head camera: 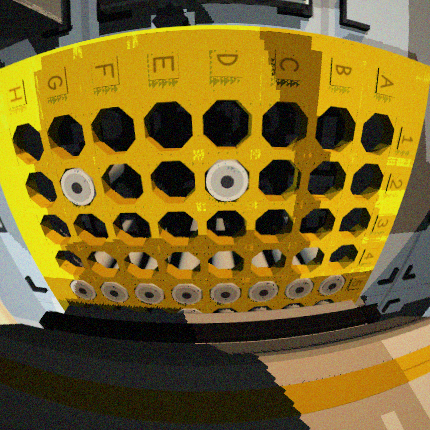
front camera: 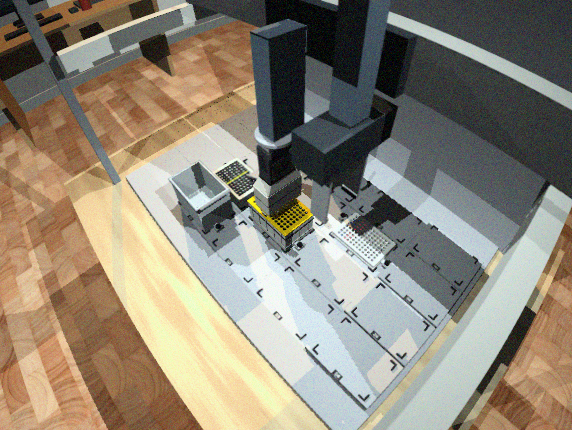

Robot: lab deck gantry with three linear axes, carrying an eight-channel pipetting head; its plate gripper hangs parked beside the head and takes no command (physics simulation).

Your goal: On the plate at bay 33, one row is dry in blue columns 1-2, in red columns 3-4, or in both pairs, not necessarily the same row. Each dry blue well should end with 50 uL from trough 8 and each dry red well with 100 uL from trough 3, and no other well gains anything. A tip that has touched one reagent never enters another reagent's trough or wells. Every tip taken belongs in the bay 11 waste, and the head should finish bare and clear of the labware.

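Observation:
The pipetting head (front camera: 278,192) is low over the yellow tip rack (front camera: 286,233) (head camera: 197,44); its nozzles are hidden. In the head view, columns 1, 3 and 4 are empty, column 2 has tips at G (head camera: 77,187) and D (head camera: 227,181), and column 5 is full; farther columns are mostly hidden. The parked plate gripper (front camera: 339,206) hangs right of the head, its two fingers apart and empty. The white plate (front camera: 372,246) stands right of the rack; red wells show near its shaded end, but dry wells cannot be told. The open waste bin (front camera: 217,214) and trough rack (front camera: 239,160) stand left of the tip rack.
The gantry column (front camera: 354,75) rises behind the head. The waste bin's tall walls stand near the deck's left edge. The trough rack lies partly behind the head, between bin and tip rack. A pale frame rail (front camera: 505,300) runs along the right side.

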